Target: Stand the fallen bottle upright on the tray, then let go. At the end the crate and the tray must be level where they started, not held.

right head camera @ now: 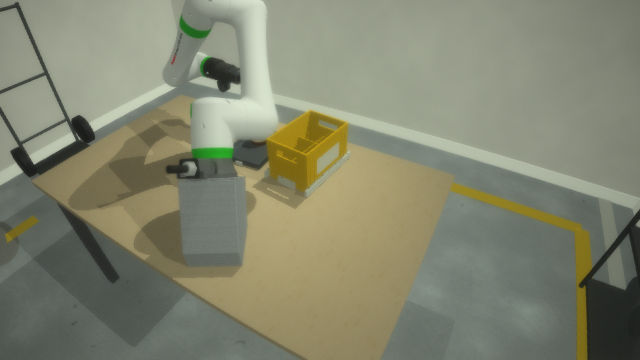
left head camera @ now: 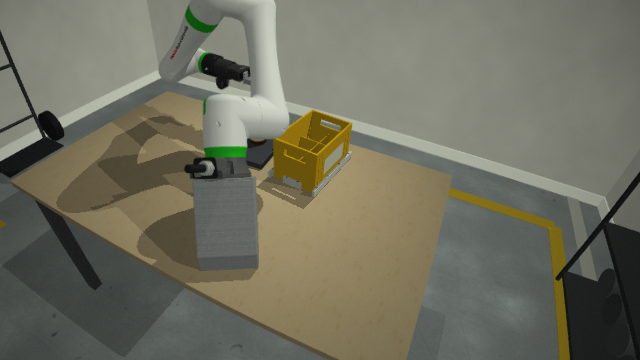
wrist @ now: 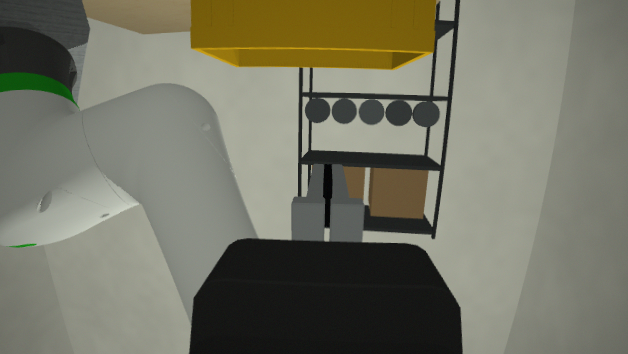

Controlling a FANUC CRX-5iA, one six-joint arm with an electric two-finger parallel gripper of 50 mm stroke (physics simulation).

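Places are measured from the arm's base along level axes (x ahead, y left, z up), in metres.
Pixels of known places: gripper, fingertip midpoint: [wrist: 327,183]; arm's base, link origin: [right head camera: 213,177] [left head camera: 226,177] [wrist: 15,69].
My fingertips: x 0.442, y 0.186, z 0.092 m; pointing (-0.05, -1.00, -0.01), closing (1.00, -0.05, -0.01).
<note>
Ahead of a thing's pixels: the offset from my fingertips to its middle. Level surfaces: height alone.
The dark tray @[dx -0.042, dy -0.007, dz -0.266 m] [left head camera: 261,159] [right head camera: 251,156] lies flat on the table, partly behind the arm. A small brown part of the bottle @[dx +0.001, dy +0.010, dz -0.196 m] [left head camera: 257,141] [right head camera: 258,143] shows at the tray's far side; the arm hides most of it, so its stance cannot be told. The bottle does not show in the wrist view. The yellow crate @[dx -0.037, dy -0.279, dz -0.191 m] [left head camera: 295,162] [right head camera: 287,165] [wrist: 310,25] stands level beside the tray. My gripper [wrist: 327,183] is shut with nothing between its fingers; in the left head view, the gripper [left head camera: 247,78] is raised behind the arm, apart from the crate, its tips partly hidden.
The crate stands on a pale low base [left head camera: 332,175] [right head camera: 327,175]. A grey block-shaped pedestal [left head camera: 227,220] [right head camera: 212,220] carries the arm on the wooden table @[dz -0.279 m] [left head camera: 350,250] [right head camera: 325,250]. A dark shelf rack [wrist: 370,159] with boxes is in the wrist view's background. A hand truck [right head camera: 46,74] stands left.
</note>
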